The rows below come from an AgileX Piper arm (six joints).
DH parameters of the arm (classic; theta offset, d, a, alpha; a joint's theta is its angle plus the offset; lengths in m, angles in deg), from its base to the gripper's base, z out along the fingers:
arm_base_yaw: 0 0.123 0 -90
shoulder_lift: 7.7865 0 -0.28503 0
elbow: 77.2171 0 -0.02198 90
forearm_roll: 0 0.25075 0 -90
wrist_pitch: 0 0 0 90
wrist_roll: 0 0.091 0 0
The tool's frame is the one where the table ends.
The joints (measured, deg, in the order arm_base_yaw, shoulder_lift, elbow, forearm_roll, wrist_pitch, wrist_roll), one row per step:
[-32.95, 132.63, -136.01, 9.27, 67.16, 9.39]
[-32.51, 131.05, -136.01, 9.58, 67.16, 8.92]
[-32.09, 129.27, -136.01, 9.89, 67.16, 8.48]
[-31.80, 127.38, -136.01, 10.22, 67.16, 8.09]
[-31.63, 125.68, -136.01, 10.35, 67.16, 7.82]
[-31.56, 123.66, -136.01, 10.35, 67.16, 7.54]
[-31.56, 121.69, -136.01, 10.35, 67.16, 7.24]
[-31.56, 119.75, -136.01, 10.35, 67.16, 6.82]
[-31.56, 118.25, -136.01, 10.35, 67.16, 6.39]
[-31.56, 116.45, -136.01, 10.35, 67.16, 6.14]
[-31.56, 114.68, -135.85, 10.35, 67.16, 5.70]
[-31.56, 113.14, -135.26, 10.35, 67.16, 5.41]
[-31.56, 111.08, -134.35, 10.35, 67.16, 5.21]
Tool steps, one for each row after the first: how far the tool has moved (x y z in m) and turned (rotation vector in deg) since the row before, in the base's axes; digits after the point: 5 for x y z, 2 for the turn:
[-0.00169, 0.00627, 0.01412, -0.84, -1.42, 0.88]
[-0.00275, 0.00664, 0.01573, -0.94, -1.60, 0.84]
[-0.00413, 0.00610, 0.01650, -0.95, -1.71, 0.67]
[-0.00465, 0.00481, 0.01461, -0.95, -1.46, 0.41]
[-0.00669, 0.00481, 0.01706, -1.23, -1.67, 0.28]
[-0.00731, 0.00449, 0.01635, -1.22, -1.62, 0.22]
[-0.00766, 0.00470, 0.01580, -1.29, -1.56, 0.30]
[-0.00623, 0.00383, 0.01201, -1.08, -1.18, 0.30]
[-0.00783, 0.00481, 0.01415, -1.12, -1.47, 0.17]
[-0.00789, 0.00485, 0.01283, -1.16, -1.26, 0.29]
[-0.00660, 0.00406, 0.00871, -0.71, -0.74, 0.18]
[-0.00893, 0.00548, 0.01076, -0.75, -0.93, 0.12]

